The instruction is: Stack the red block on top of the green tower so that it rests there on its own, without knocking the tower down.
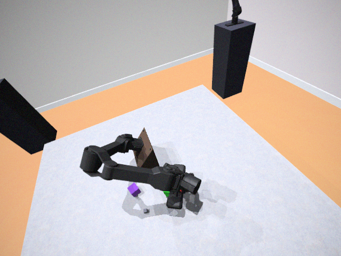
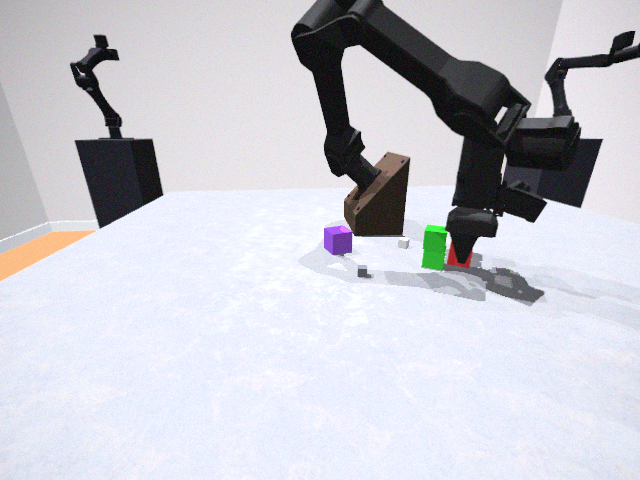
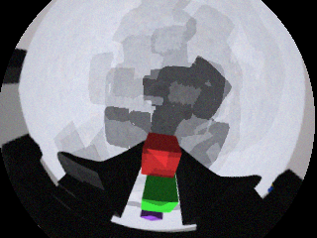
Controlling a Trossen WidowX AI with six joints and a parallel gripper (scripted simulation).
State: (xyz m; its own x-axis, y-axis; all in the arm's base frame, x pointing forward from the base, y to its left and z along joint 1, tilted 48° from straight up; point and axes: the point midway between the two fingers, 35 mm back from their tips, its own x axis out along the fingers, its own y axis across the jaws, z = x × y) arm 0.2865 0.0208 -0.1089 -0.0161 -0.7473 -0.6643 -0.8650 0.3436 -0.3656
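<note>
Right now my gripper tip is 10 cm past the small white cube, 6 cm to the left of it and 1 cm above it. Round my gripper tip: small grey cube 1 cm ahead, 17 cm to the right, 1 cm below; red block 1 cm above; purple cube 10 cm behind, 20 cm to the right.
</note>
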